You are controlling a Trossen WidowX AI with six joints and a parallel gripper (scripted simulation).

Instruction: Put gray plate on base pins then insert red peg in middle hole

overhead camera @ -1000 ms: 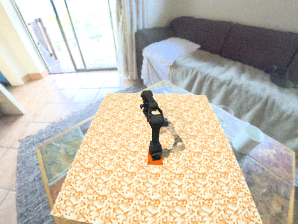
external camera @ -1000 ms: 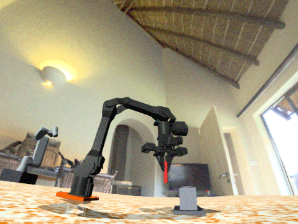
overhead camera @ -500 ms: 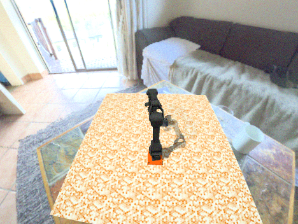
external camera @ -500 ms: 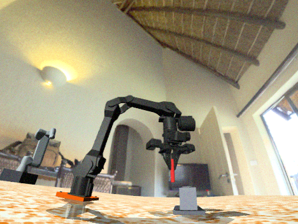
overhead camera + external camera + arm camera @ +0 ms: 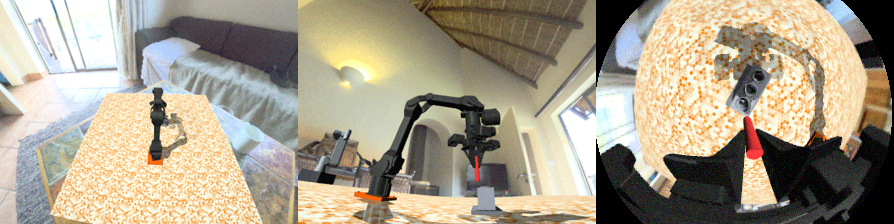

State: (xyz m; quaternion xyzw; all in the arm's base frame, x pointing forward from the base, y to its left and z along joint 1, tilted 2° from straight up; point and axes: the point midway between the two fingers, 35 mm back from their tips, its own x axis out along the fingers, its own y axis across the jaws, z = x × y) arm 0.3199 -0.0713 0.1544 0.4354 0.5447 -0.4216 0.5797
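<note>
Right now the gray plate is 70 mm below my gripper tip and 50 mm to the right of it. Also, from my gripper tip: gray base (110 mm below, 50 mm to the right); then red peg (right at my gripper tip).
</note>
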